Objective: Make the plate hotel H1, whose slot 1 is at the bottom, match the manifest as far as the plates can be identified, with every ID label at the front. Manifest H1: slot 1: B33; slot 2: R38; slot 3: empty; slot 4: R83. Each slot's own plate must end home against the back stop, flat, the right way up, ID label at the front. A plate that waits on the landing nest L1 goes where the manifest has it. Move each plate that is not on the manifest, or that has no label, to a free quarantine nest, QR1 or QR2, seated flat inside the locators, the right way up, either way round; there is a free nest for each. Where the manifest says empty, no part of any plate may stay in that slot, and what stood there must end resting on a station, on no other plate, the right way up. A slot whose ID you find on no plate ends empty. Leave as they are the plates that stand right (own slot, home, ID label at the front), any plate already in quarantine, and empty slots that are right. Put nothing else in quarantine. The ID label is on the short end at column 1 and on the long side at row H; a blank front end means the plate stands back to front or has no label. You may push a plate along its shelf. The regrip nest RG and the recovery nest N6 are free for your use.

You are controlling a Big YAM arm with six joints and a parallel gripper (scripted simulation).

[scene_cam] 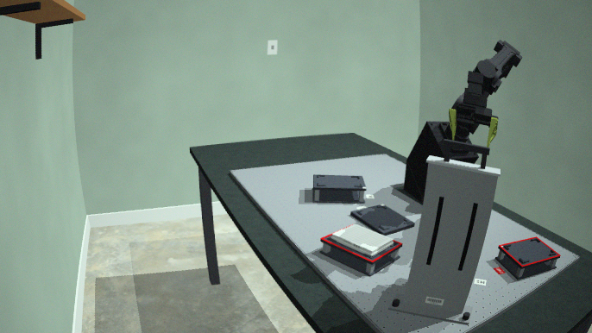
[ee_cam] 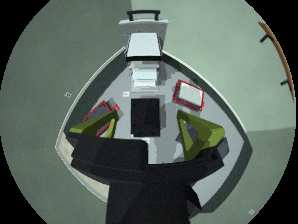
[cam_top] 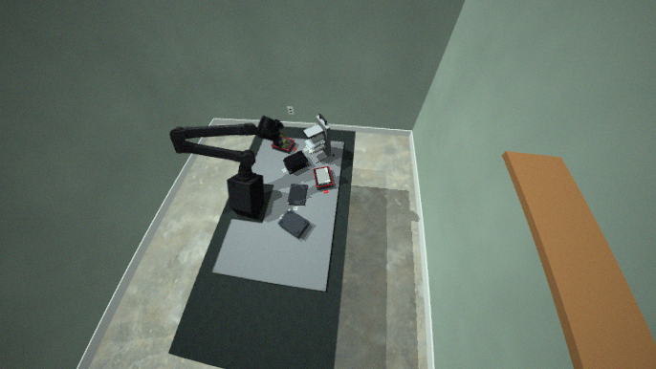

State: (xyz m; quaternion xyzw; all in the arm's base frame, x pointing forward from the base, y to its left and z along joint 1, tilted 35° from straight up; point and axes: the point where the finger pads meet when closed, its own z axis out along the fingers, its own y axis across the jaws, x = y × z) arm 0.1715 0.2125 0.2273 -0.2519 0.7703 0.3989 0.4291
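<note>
The plate is 130 mm ahead of my hand, 150 mm to the left of it and 140 mm below it. From my hand the other things lie so: N6 label (150 mm ahead, 330 mm to the right, 290 mm below); then plate hotel H1 (180 mm ahead, 210 mm to the left, 140 mm below).
</note>
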